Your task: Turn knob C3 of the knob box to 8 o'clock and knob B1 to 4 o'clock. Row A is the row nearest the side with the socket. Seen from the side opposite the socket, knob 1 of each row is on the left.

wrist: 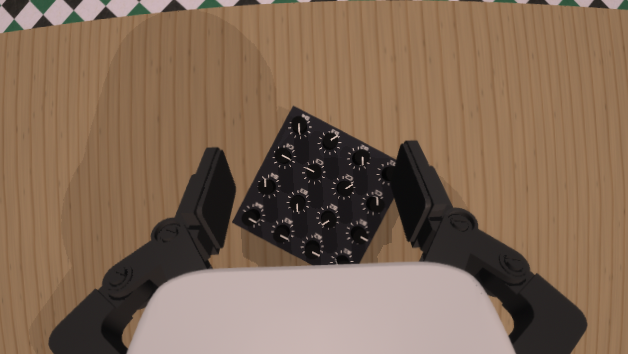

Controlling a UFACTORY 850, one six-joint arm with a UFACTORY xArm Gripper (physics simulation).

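The black knob box (321, 196) lies rotated on the table, its row A at the lower left and its row D at the upper right. Knob C3 (314, 171) has its white line toward the upper left of the view, about 3 o'clock in the box's own sense. Knob B1 (358, 234) has its line toward the lower right, about 9 o'clock. My gripper (312, 164) is open and empty, its fingers either side of the box in the view. The right finger partly hides knob D1. The socket does not show.
The wooden table (525, 100) lies under the box, with a checkered floor (85, 11) beyond its far edge. Other knobs stand close around C3 and B1. The pale gripper housing (320, 310) covers the box's lowest corner and part of knob A1.
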